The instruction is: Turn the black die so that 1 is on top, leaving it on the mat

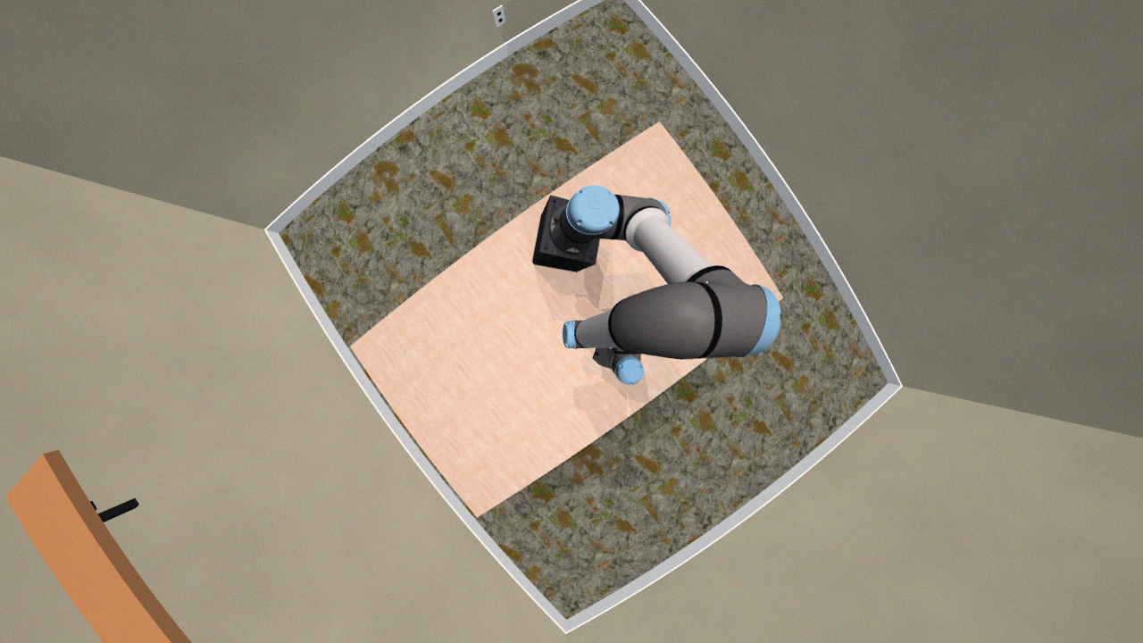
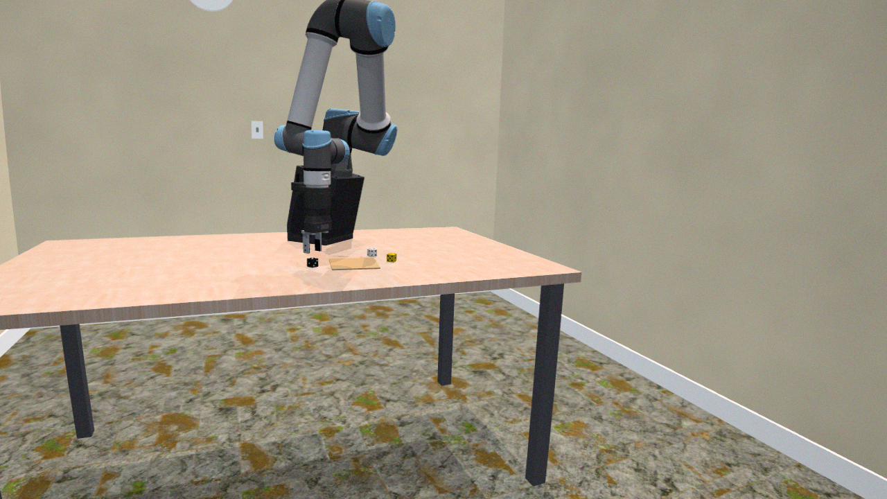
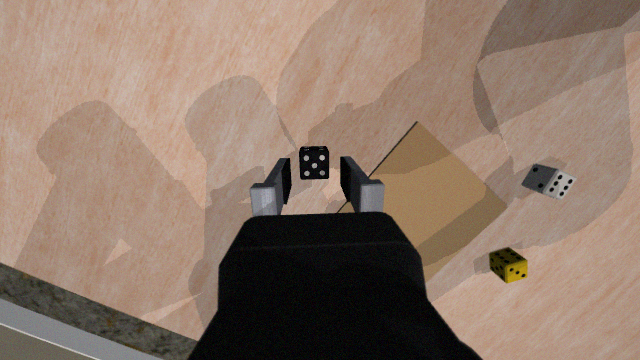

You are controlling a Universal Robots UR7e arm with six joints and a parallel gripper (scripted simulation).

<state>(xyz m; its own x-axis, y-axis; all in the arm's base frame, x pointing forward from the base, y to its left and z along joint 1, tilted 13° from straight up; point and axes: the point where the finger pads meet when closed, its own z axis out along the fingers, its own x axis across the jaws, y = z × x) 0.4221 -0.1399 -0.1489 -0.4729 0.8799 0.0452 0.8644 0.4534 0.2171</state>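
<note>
Right now my hand is 5 cm above the black die. From my hand the other things lie so: tan mat: 1 cm ahead, 12 cm to the left, 6 cm below; white die: 9 cm behind, 21 cm to the left, 5 cm below; yellow die: 1 cm ahead, 25 cm to the left, 5 cm below.
</note>
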